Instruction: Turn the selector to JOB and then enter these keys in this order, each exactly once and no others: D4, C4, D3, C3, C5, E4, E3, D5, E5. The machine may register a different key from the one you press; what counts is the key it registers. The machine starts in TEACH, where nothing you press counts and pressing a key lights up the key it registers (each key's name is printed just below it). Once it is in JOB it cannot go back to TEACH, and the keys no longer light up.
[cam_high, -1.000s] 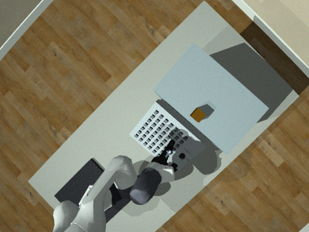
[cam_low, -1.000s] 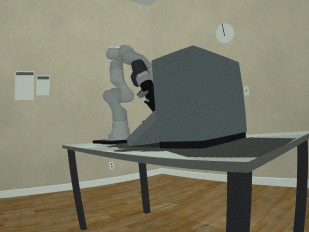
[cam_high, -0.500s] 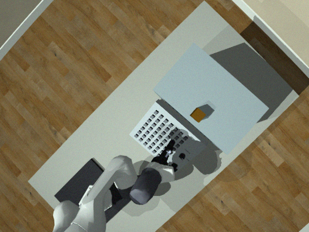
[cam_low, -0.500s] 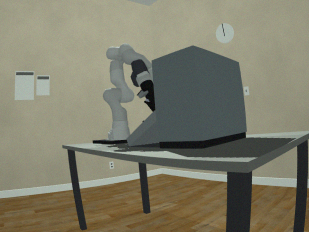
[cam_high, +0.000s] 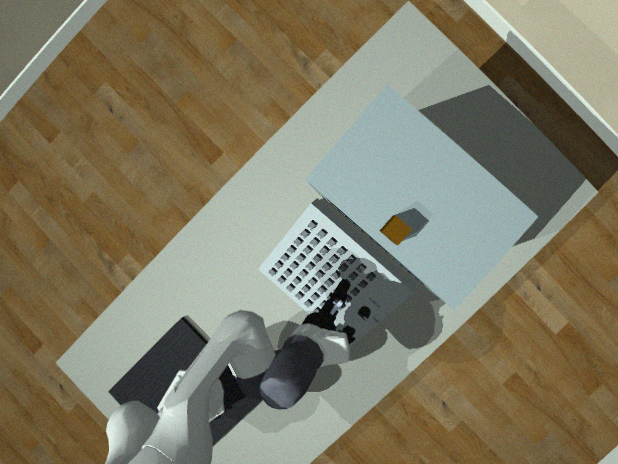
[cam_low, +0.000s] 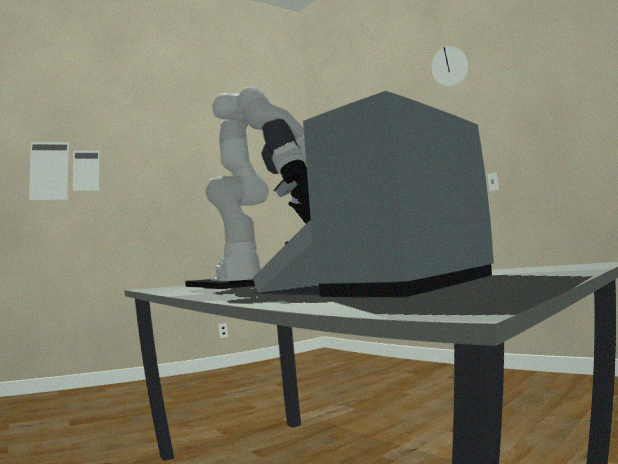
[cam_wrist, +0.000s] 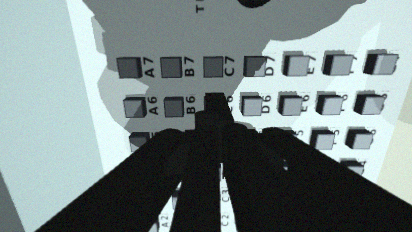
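My hand is 50 mm above the key D6 and 10 mm past it. Also, from my hand: D5 key: 50 mm below, 30 mm to the left, 10 mm behind; key C5: 30 mm to the left, 30 mm below, 20 mm ahead; key D4: 70 mm to the left, 50 mm below, 20 mm behind.
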